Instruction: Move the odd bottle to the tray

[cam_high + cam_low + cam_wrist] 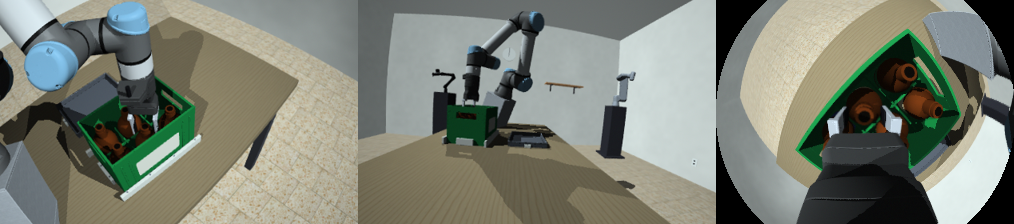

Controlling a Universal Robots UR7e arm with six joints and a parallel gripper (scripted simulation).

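My gripper is now 80 mm above the crate and 40 mm to the right of it. From my hand the other things lie so: dark grey tray (330 mm to the left, 150 mm below, 40 mm behind).
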